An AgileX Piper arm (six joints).
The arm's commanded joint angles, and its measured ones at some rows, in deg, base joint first. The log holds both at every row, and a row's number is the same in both.
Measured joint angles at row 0:
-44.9 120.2 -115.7 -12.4 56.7 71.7
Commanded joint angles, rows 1 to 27:
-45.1 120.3 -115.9 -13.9 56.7 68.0
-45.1 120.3 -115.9 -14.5 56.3 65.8
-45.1 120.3 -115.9 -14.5 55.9 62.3
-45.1 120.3 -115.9 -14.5 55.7 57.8
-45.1 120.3 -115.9 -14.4 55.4 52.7
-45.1 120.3 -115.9 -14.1 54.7 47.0
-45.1 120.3 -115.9 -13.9 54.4 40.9
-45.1 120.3 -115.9 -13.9 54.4 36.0
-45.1 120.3 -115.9 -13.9 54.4 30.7
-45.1 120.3 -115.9 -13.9 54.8 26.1
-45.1 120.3 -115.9 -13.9 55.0 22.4
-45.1 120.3 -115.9 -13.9 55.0 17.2
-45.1 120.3 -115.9 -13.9 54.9 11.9
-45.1 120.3 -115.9 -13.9 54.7 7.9
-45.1 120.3 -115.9 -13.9 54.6 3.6
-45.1 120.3 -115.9 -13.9 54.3 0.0
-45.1 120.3 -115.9 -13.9 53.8 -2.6
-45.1 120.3 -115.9 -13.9 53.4 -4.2
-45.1 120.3 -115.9 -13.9 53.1 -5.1
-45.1 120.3 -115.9 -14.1 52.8 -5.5
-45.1 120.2 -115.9 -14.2 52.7 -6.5
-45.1 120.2 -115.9 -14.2 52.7 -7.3
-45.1 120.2 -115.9 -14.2 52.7 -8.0
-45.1 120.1 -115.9 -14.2 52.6 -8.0
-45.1 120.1 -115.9 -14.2 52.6 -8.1
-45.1 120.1 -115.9 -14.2 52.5 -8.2
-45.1 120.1 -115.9 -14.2 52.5 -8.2
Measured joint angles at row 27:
-44.9 120.3 -115.7 -12.6 54.5 -6.6
